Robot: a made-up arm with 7 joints.
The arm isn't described. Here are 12 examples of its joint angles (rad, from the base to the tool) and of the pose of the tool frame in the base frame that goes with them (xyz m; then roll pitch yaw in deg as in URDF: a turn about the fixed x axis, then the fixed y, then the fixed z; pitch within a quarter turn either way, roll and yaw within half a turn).
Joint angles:
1: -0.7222 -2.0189 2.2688 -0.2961 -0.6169 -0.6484 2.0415
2: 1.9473 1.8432 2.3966 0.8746 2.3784 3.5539 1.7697
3: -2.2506 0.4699 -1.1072 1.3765 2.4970 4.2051 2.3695
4: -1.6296 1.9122 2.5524 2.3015 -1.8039 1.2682 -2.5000
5: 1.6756 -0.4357 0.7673 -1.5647 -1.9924 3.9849 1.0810
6: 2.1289 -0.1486 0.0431 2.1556 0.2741 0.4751 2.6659
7: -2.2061 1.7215 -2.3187 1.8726 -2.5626 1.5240 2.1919
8: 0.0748 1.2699 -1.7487 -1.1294 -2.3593 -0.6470 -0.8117
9: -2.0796 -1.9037 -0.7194 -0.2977 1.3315 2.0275 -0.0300
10: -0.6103 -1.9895 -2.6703 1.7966 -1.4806 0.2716 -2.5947
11: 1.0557 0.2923 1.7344 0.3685 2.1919 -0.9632 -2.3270
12: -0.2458 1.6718 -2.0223 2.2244 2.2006 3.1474 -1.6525
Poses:
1: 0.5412 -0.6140 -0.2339 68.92 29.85 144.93
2: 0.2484 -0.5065 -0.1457 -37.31 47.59 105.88
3: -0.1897 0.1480 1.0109 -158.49 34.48 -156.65
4: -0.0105 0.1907 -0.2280 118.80 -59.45 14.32
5: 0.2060 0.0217 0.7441 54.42 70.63 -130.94
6: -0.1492 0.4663 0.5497 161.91 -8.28 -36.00
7: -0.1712 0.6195 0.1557 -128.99 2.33 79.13
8: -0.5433 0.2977 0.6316 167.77 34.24 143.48
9: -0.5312 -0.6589 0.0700 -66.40 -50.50 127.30
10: 0.3596 -0.7056 0.4680 39.18 32.49 101.54
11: -0.3137 -0.4012 1.1178 136.26 -0.56 46.69
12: -0.3987 -0.1711 0.3103 157.07 55.68 -168.60
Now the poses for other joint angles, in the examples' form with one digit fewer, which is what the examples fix.
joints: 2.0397 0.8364 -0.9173 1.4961 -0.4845 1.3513 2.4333
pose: 0.523 -0.167 1.001 -54.6 58.1 -4.7
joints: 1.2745 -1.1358 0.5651 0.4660 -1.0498 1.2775 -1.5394
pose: 0.222 0.863 0.729 104.4 29.3 175.3
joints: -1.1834 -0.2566 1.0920 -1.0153 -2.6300 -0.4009 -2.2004
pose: -0.413 -0.029 1.046 161.7 0.6 -43.3
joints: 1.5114 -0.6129 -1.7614 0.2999 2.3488 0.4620 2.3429
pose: 0.389 0.586 1.061 -72.1 73.2 33.7
